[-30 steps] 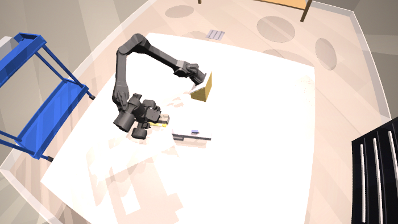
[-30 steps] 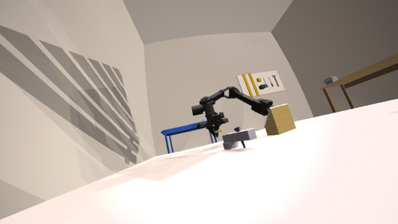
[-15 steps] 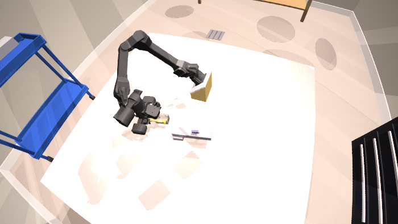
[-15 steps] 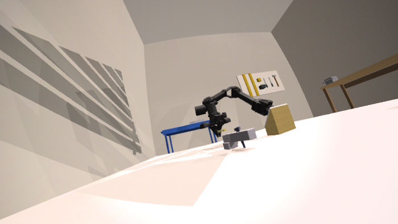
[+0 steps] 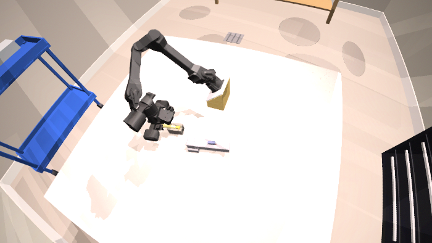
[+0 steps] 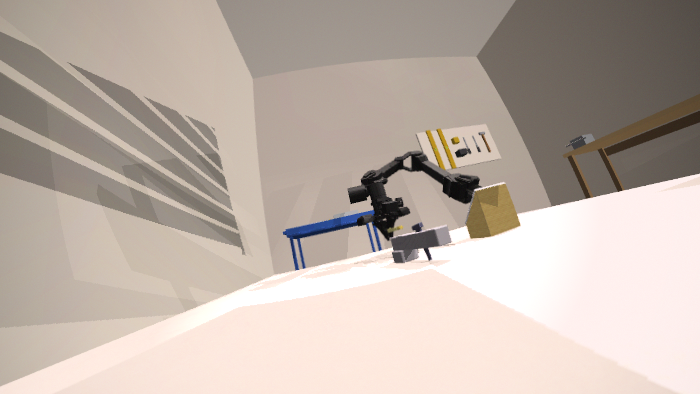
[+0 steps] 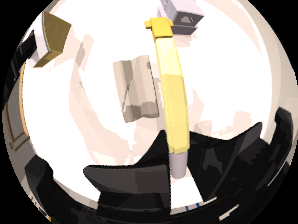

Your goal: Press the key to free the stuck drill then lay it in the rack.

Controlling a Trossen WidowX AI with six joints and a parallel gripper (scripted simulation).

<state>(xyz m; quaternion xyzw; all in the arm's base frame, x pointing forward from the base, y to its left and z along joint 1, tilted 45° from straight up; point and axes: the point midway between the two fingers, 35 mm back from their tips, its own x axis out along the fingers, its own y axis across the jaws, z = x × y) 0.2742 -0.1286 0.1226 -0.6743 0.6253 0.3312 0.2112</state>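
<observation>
Right now the yellow drill is 1 cm behind my gripper tip, 4 cm to the left of it and 3 cm above it. From my gripper tip the other things lie so: tan rack 3 cm behind, 4 cm to the left, 4 cm below; pin 24 cm to the left, 1 cm below; grey block 1 cm ahead, 22 cm to the left, 2 cm below.
</observation>
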